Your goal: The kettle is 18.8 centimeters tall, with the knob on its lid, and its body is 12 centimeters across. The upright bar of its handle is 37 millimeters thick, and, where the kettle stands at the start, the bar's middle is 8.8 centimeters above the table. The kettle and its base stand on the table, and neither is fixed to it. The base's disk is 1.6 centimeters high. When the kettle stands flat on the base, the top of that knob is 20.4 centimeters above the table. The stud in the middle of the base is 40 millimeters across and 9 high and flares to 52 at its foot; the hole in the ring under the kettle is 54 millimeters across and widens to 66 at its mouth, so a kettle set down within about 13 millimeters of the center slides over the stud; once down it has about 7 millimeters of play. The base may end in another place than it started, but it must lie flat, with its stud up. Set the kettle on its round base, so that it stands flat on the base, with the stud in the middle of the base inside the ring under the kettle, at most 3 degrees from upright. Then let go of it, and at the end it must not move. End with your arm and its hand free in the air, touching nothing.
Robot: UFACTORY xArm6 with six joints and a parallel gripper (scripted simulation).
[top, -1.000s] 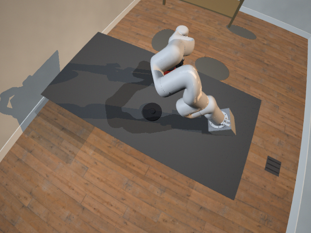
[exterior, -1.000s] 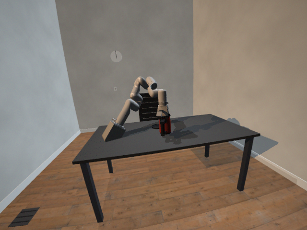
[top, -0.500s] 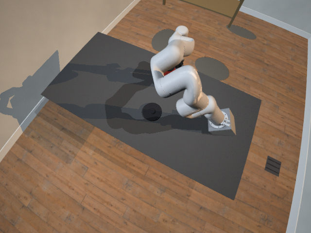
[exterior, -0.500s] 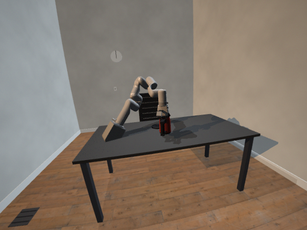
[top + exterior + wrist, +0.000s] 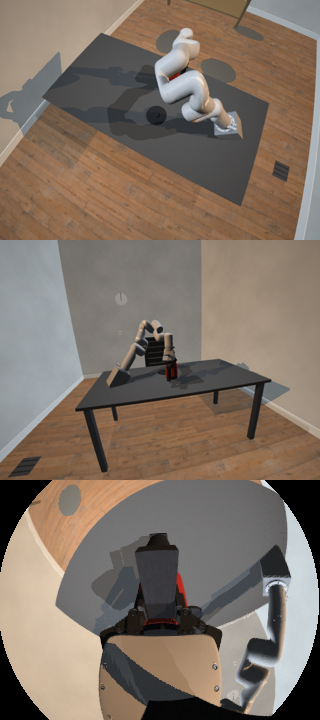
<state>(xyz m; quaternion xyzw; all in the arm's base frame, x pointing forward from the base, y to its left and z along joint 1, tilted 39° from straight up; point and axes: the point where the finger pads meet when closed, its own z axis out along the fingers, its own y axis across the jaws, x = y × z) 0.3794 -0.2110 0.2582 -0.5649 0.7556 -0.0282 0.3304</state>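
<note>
My gripper is now 1 cm short of the red kettle, 3 cm to the right of it and 5 cm above it. From my hand the other things lie so: round black base: 8 cm behind, 33 cm to the left, 18 cm below.
</note>
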